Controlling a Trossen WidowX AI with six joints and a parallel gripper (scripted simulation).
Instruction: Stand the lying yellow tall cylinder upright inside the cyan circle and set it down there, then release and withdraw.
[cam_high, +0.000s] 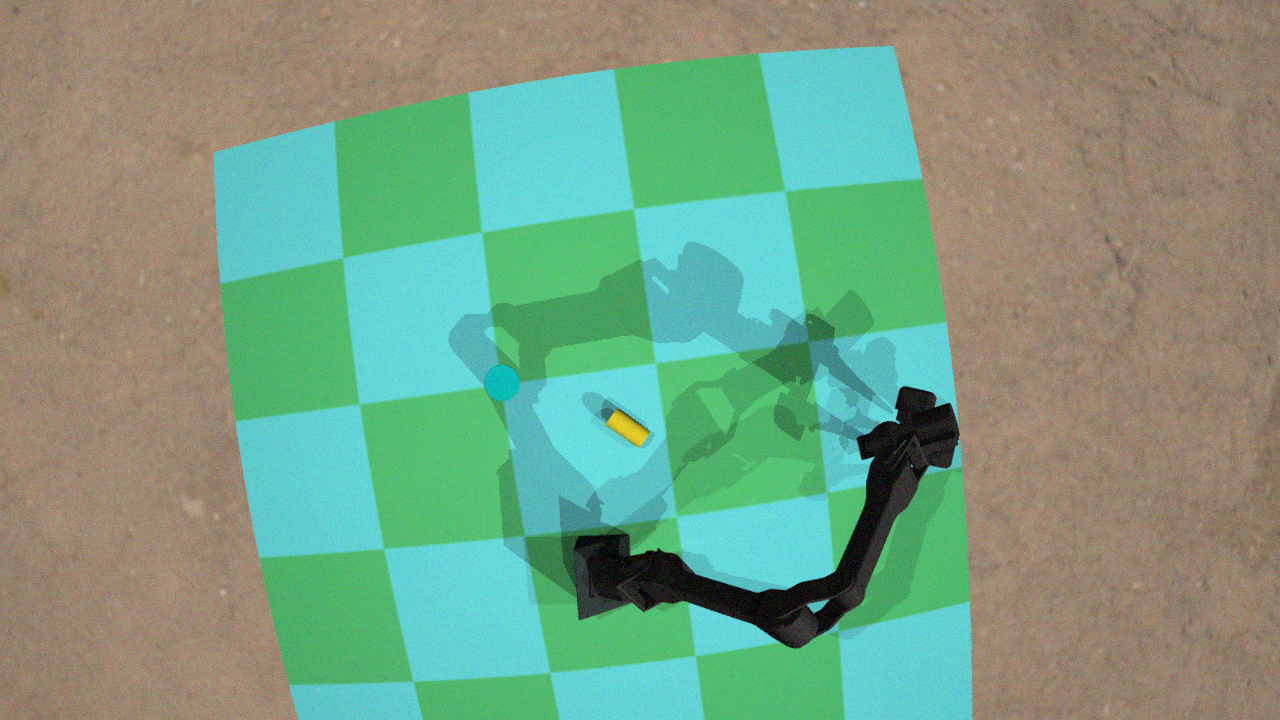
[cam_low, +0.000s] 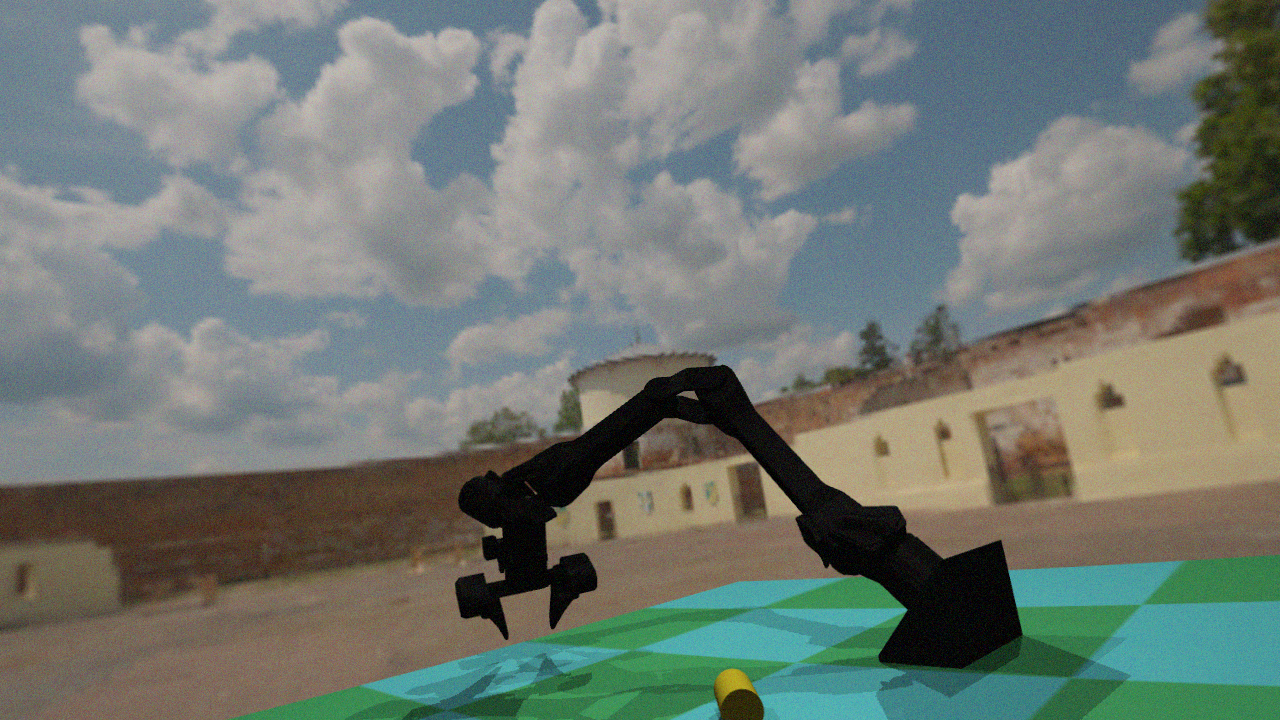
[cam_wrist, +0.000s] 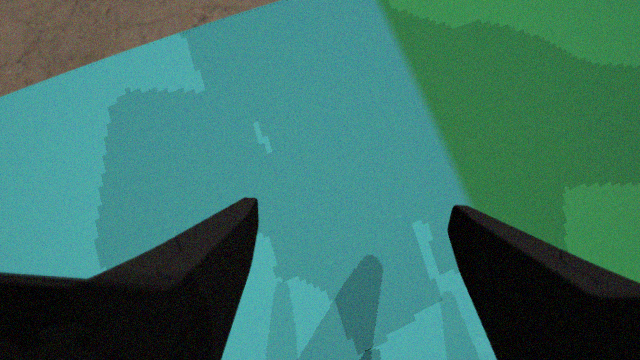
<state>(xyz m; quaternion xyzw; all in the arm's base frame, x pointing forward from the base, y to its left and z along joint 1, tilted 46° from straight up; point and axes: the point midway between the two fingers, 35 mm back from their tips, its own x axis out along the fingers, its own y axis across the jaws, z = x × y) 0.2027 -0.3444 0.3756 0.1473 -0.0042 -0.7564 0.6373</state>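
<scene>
The yellow tall cylinder is 49 cm to the left of my gripper tip, 4 cm ahead of it and 1 cm below it. The rest, counted from my gripper tip: cyan circle: 70 cm to the left, 12 cm ahead, 3 cm below.
</scene>
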